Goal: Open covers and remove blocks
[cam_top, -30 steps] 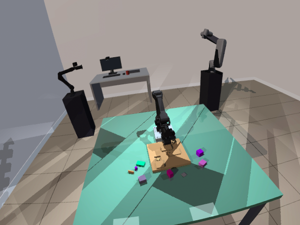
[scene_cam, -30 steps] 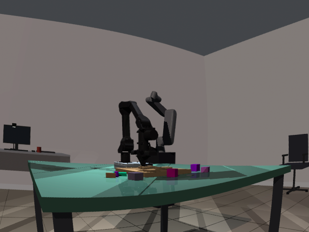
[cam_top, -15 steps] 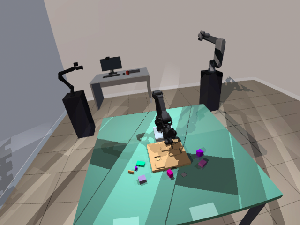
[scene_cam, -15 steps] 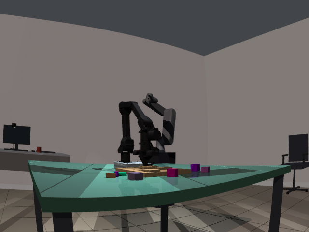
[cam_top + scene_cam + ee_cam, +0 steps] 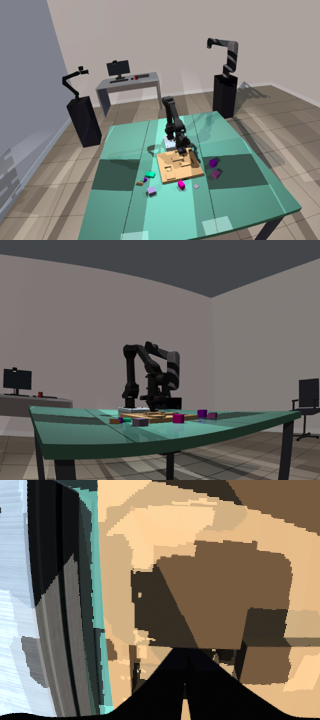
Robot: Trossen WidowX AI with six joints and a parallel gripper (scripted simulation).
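The tan puzzle board lies 10 cm ahead of my gripper tip and 5 cm to the right of it. Also, from my gripper tip: grey tile: 33 cm ahead, 2 cm below, 1 cm to the left; then magenta block: 30 cm ahead, 9 cm to the right; then green block: 27 cm to the right, 14 cm ahead, 2 cm below.
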